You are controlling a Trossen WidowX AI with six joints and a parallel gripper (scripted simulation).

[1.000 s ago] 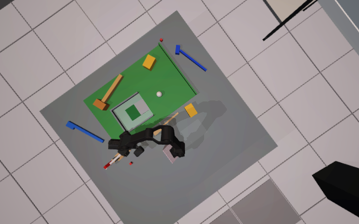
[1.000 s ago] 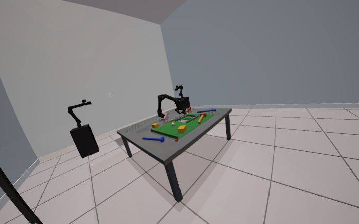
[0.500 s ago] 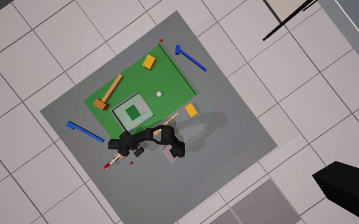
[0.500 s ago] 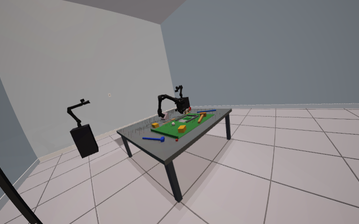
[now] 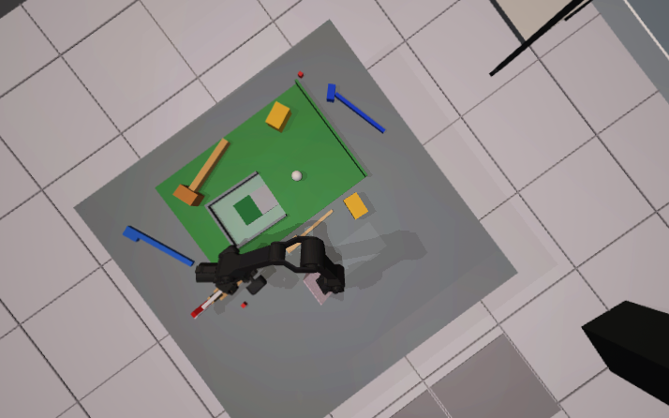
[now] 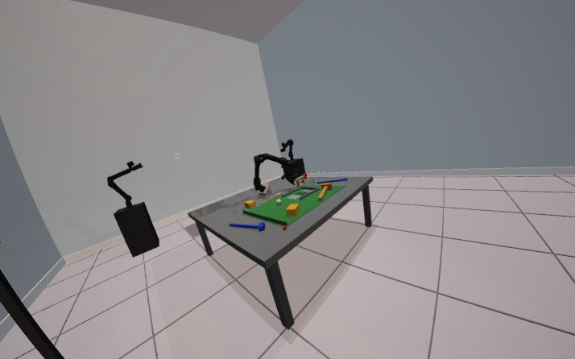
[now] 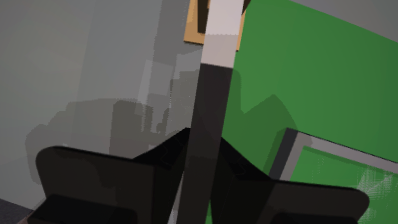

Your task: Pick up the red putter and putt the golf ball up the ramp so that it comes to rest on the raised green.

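Right now the tan rod is 25 cm to the right of my gripper tip, 5 cm below it and 1 cm behind it. The rest, counted from my gripper tip: white golf ball 35 cm to the right, 21 cm ahead, 3 cm below.
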